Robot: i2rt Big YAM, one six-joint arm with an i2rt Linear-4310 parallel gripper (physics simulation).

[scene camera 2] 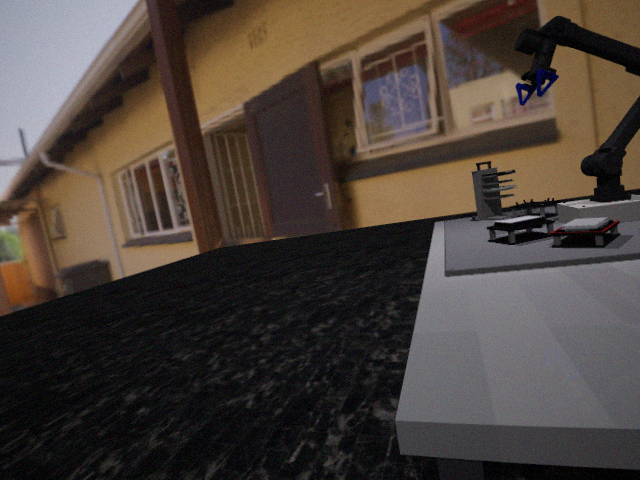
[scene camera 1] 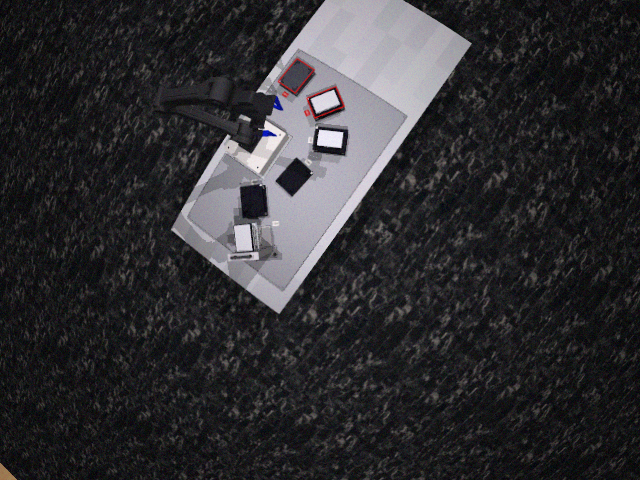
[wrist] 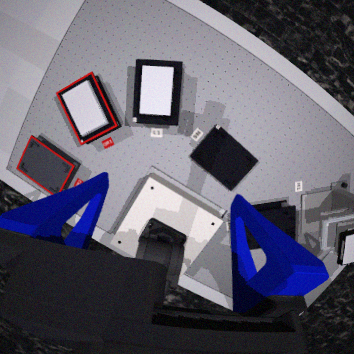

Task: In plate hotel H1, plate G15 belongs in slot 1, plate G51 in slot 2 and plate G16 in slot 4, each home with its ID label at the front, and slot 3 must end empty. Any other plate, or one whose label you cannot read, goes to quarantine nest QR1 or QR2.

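Seen in the pictures: gripper, fingertip midpoint: (scene camera 2: 530, 100) (scene camera 1: 278, 123) (wrist: 171, 189); arm's base, link origin: (scene camera 2: 609, 199) (scene camera 1: 251, 139) (wrist: 162, 237).
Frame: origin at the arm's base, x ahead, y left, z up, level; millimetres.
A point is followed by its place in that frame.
My gripper (scene camera 1: 273, 118) {x 243, y 85, z 386 mm} (scene camera 2: 531, 99) {x 243, y 85, z 386 mm} (wrist: 171, 189) {x 243, y 85, z 386 mm} is open and empty, high above the arm's base. Hotel H1 (scene camera 1: 242, 256) {x 346, y -452, z 222 mm} (scene camera 2: 484, 198) {x 360, y -417, z 44 mm} stands at the lower end of the mat in scene view 1; a white plate (scene camera 1: 243, 237) {x 288, y -397, z 161 mm} (wrist: 349, 247) {x 264, y -363, z 160 mm} shows at it, its slot unclear. One red-rimmed quarantine nest holds a white plate (scene camera 1: 325, 102) {x 222, y 358, z -7 mm} (scene camera 2: 586, 223) {x 224, y 395, z -6 mm} (wrist: 85, 107) {x 221, y 357, z -6 mm}. The other red-rimmed nest (scene camera 1: 296, 75) {x 4, y 413, z -21 mm} (wrist: 46, 165) {x 11, y 404, z -21 mm} is empty. A black nest holds another white plate (scene camera 1: 330, 138) {x 348, y 212, z 3 mm} (scene camera 2: 519, 220) {x 353, y 237, z 3 mm} (wrist: 157, 90) {x 348, y 205, z 4 mm}. No plate ID is readable, nor which quarantine nest is QR1.
Two black nests without plates, one near the mat's middle (scene camera 1: 294, 177) {x 290, y -44, z -49 mm} (wrist: 224, 157) {x 288, y -43, z -49 mm} and one beside the hotel (scene camera 1: 253, 200) {x 184, y -255, z 0 mm} (wrist: 283, 222) {x 216, y -289, z -1 mm}, stand on the grey mat. The arm's cream base plate (scene camera 1: 268, 152) {x 118, y -8, z 1 mm} (wrist: 135, 215) {x 22, y 99, z 0 mm} is at the mat's edge, near the nests.
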